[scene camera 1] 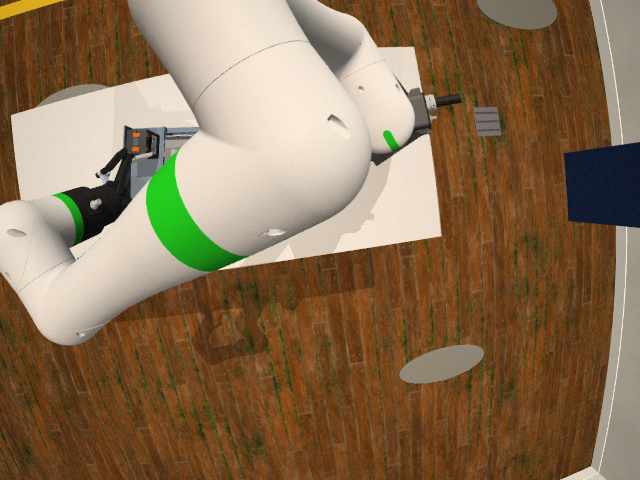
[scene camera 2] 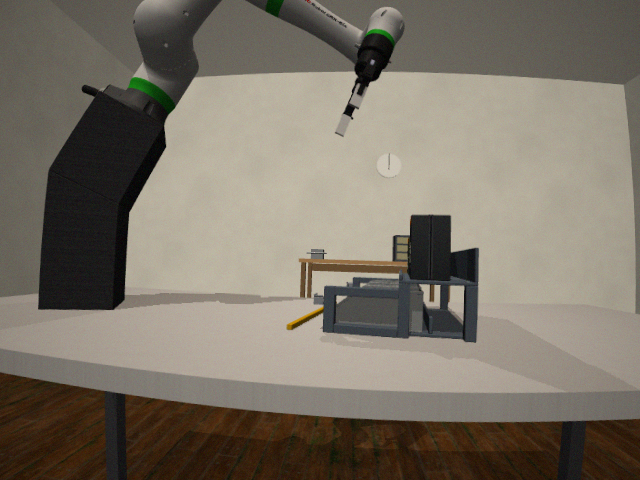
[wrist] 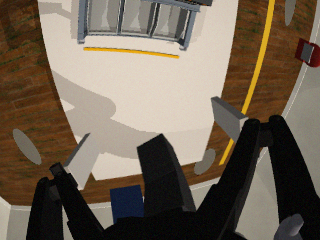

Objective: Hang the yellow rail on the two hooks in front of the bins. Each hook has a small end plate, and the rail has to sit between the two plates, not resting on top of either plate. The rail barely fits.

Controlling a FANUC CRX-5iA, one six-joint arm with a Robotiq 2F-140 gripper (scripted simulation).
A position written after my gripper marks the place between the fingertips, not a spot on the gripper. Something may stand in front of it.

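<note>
Black box visible: (scene camera 2: 430, 249), also (scene camera 1: 139, 141). My gripper visible: (scene camera 1: 160, 184), (scene camera 2: 346, 121), also (wrist: 151, 126).
</note>
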